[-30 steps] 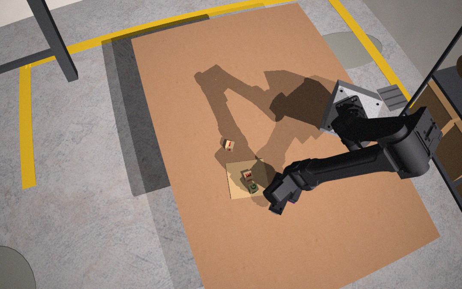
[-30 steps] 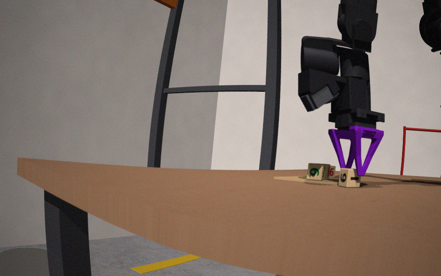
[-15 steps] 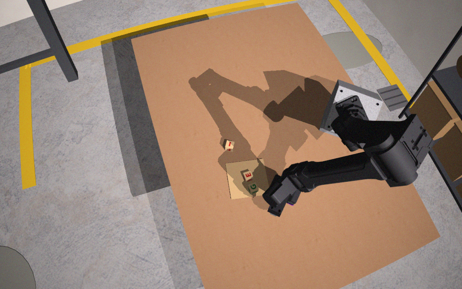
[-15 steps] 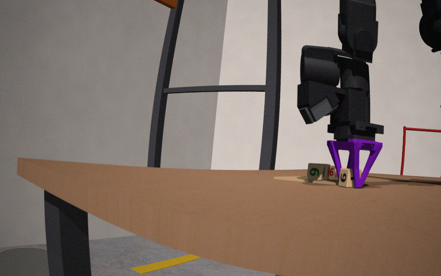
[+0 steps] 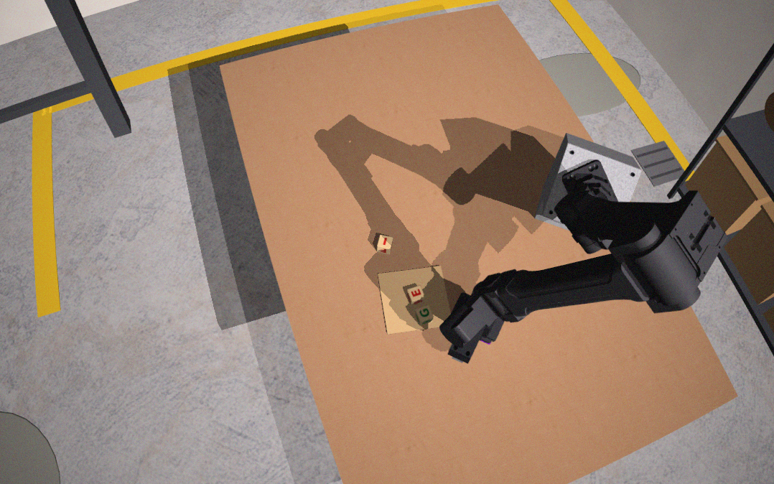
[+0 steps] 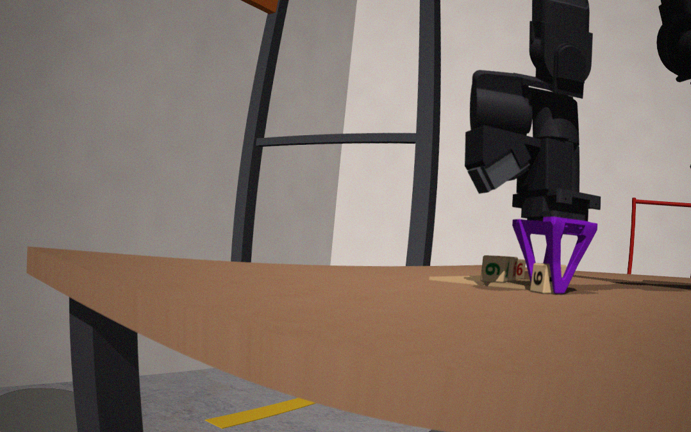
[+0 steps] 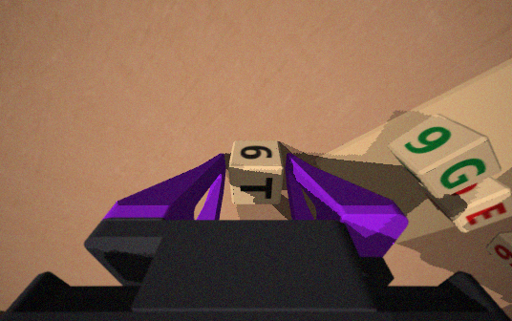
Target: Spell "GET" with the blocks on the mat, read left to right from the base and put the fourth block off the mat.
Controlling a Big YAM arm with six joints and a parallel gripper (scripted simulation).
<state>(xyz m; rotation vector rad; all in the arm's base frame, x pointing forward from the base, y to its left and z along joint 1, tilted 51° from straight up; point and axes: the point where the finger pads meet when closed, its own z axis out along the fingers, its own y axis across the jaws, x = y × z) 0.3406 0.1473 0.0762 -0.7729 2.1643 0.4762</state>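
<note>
The E block is 10 cm to the right of my hand, 10 cm ahead of it and 1 cm above it. Round my hand: G block 9 cm ahead, 5 cm to the right, 1 cm above; then square mat 10 cm to the right, 10 cm ahead, 1 cm below.
</note>
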